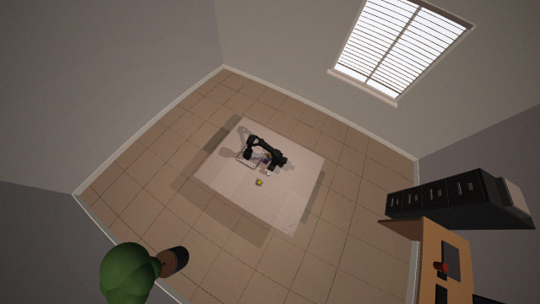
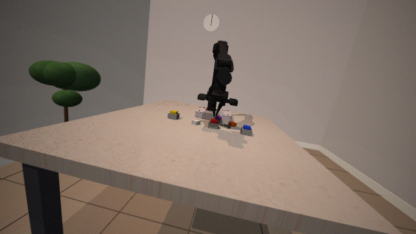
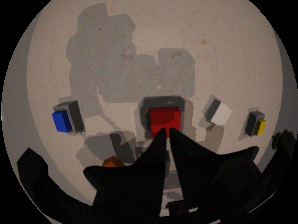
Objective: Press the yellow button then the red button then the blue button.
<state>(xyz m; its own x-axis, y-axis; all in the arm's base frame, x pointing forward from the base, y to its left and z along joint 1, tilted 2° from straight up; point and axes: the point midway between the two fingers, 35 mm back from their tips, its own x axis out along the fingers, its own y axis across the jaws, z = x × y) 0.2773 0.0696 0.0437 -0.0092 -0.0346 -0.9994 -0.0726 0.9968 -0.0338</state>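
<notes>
Now: the red button 20 mm below my gripper tip. From my gripper tip the other things lie so: small grey block: 90 mm to the right, 40 mm below; then purple button: 100 mm behind, 10 mm to the left, 20 mm below; then orange block: 110 mm behind, 90 mm to the left, 40 mm below.
</notes>
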